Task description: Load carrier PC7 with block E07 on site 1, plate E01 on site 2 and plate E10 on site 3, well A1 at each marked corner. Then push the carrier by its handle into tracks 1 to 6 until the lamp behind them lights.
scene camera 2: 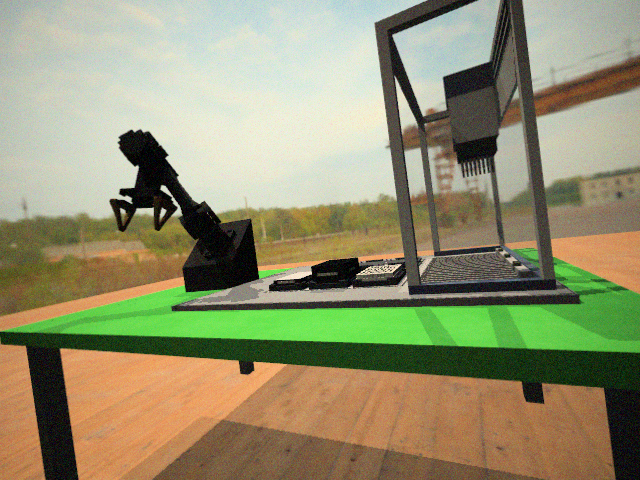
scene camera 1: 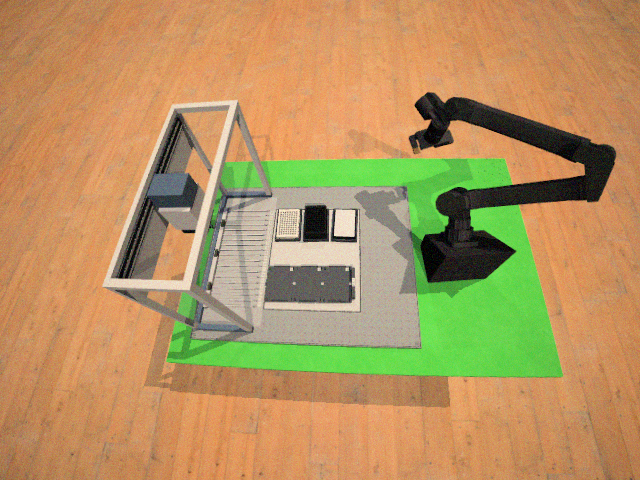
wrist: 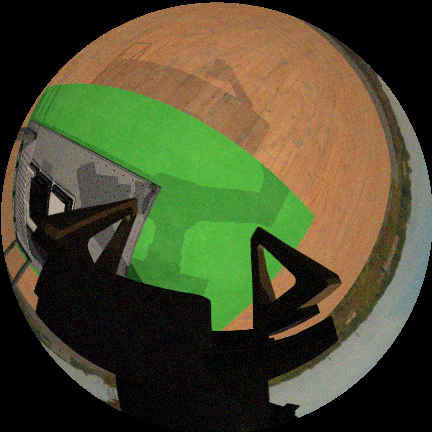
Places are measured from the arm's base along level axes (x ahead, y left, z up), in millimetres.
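Pixels of known places: gripper, fingertip midpoint: [scene camera 2: 138, 230] [scene camera 1: 426, 148] [wrist: 196, 219]; arm's base at its link origin: [scene camera 2: 220, 245] [scene camera 1: 458, 240].
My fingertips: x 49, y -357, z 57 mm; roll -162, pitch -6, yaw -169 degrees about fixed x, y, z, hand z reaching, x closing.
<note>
For each thing: its top centre in the pictures, then the offset to it from my fingertips. Level surfaces: height alone.
- white plate with wells, top centre: [scene camera 2: 379, 269] [scene camera 1: 288, 222] dx +540, dy +175, dz -169 mm
- taller black block at its top centre: [scene camera 2: 335, 261] [wrist: 33, 203] [scene camera 1: 315, 219] dx +430, dy +185, dz -141 mm
- plain white-topped plate at its top centre: [scene camera 2: 298, 275] [wrist: 54, 217] [scene camera 1: 344, 222] dx +317, dy +194, dz -169 mm
- long dark grey carrier at its top centre: [scene camera 2: 367, 258] [scene camera 1: 308, 281] [wrist: 40, 259] dx +461, dy +428, dz -165 mm
- green table at its surface level: dz -208 mm
My gripper [scene camera 1: 415, 148] [scene camera 2: 140, 229] [wrist: 196, 219] is open and empty, high beyond the table's far edge. A white plate with wells [scene camera 1: 287, 223] [scene camera 2: 381, 270], a taller black block [scene camera 1: 315, 222] [scene camera 2: 334, 268] [wrist: 39, 196] and a plain white-topped plate [scene camera 1: 344, 222] [scene camera 2: 291, 280] [wrist: 56, 204] sit side by side in dark holders. Their labels are unreadable. The long dark grey carrier [scene camera 1: 308, 285] lies flat on the pale panel [scene camera 1: 310, 253], apart from them. No labware shows on it, and its label and corner marks are too small to read. The grooved tracks [scene camera 1: 241, 246] [scene camera 2: 465, 267] lie left of the carrier in scene camera 1.
A gantry frame [scene camera 1: 192, 258] [scene camera 2: 398, 149] stands over the tracks. Its blue-grey pipetting head [scene camera 1: 174, 192] [scene camera 2: 471, 111] hangs above them with tips pointing down. A grey deck [scene camera 1: 385, 310] [scene camera 2: 361, 301] lies on the green table [scene camera 1: 485, 330] [scene camera 2: 206, 325]. Small blocks line the tracks' back edge.
</note>
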